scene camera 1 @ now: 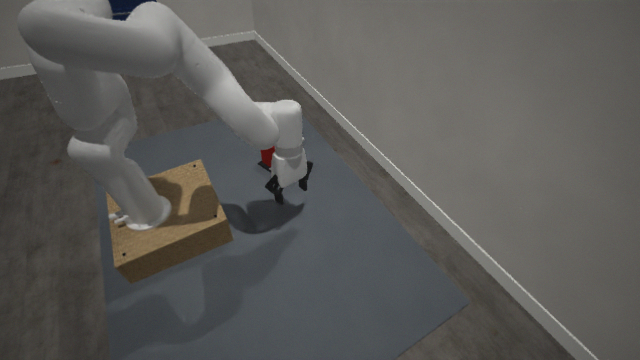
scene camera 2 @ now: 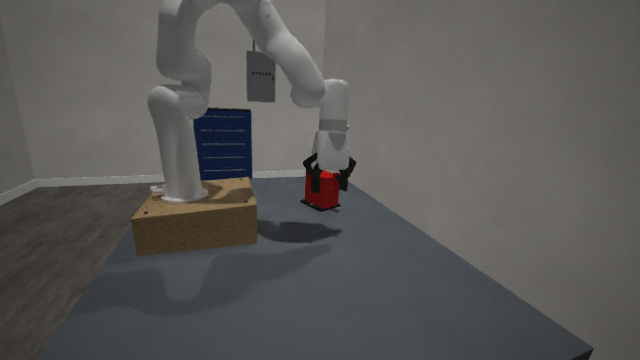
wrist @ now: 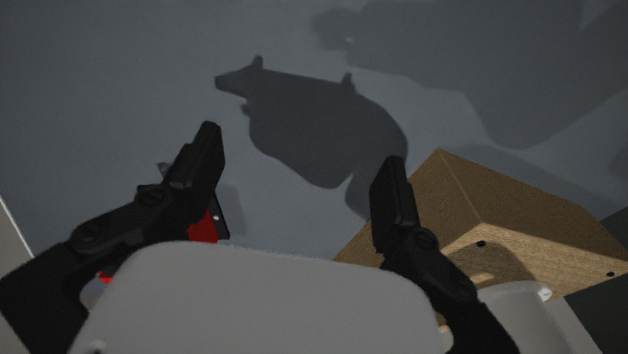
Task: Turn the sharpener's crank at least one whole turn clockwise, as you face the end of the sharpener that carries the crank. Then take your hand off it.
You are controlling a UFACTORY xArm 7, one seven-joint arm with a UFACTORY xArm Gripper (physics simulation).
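Where they show: gripper, between the fingertips: [scene camera 1: 291, 195] [scene camera 2: 329, 191] [wrist: 302, 158]; arm's base, origin of its link: [scene camera 1: 149, 213] [scene camera 2: 185, 196] [wrist: 499, 297].
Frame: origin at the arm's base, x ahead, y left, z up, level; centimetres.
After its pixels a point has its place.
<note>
The red sharpener [scene camera 1: 267, 156] @(x 42.5, y 13.2, z -4.5 cm) [scene camera 2: 327, 196] @(x 47.1, y 6.6, z -5.0 cm) [wrist: 204, 229] @(x 43.6, y 10.9, z -6.8 cm) stands on its dark base, largely covered by my hand in scene camera 1. In the wrist view part of it shows behind the left finger, at the lower left. Its crank does not show in any view. My gripper [scene camera 1: 292, 194] @(x 39.5, y -16.1, z 5.0 cm) [scene camera 2: 329, 189] @(x 39.5, y -16.1, z 5.0 cm) [wrist: 302, 158] @(x 39.5, y -16.1, z 5.0 cm) is open and empty, pointing down. In scene camera 2 its fingers overlap the upper part of the sharpener, one over its red body and one just past its right edge. I cannot tell whether anything touches.
The arm stands on a wooden block [scene camera 1: 175, 253] @(x 3.5, y -13.6, z -4.9 cm) [scene camera 2: 195, 232] @(x 4.0, y -13.6, z -5.4 cm) [wrist: 500, 200] @(x 13.8, y -13.4, z -3.7 cm) left of the sharpener. Both are on a grey surface [scene camera 1: 325, 300] @(x 36.9, y -43.8, z -10.6 cm) [scene camera 2: 350, 300] @(x 36.6, y -40.7, z -10.6 cm). A wall [scene camera 1: 475, 125] [scene camera 2: 475, 125] runs along the right. A blue cabinet [scene camera 2: 225, 145] and a grey wall box [scene camera 2: 261, 87] are at the back.
</note>
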